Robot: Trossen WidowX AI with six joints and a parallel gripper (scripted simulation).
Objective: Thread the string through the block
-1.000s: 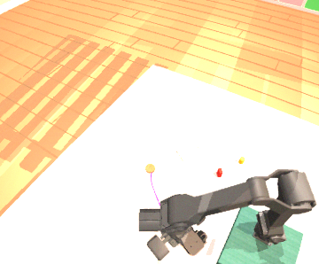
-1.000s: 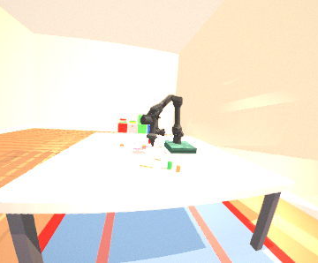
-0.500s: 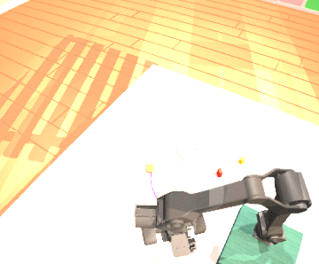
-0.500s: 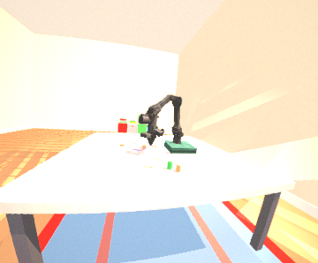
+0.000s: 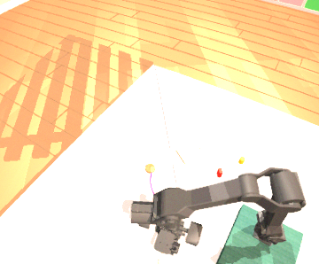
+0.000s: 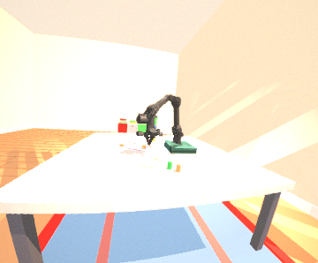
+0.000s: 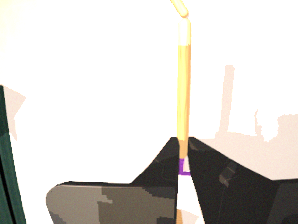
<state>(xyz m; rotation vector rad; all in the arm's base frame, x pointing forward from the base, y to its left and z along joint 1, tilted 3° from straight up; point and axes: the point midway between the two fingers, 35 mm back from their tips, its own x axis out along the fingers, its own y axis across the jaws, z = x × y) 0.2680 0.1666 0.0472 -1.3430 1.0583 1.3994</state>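
Now: the thin wooden stick 10 mm to the left of my gripper tip. Also, from my gripper tip: round wooden button 210 mm ahead, 190 mm to the right, 50 mm below; then green object 90 mm behind, 250 mm to the left, 40 mm below; then wooden block 20 mm ahead, 130 mm to the right, 50 mm below.
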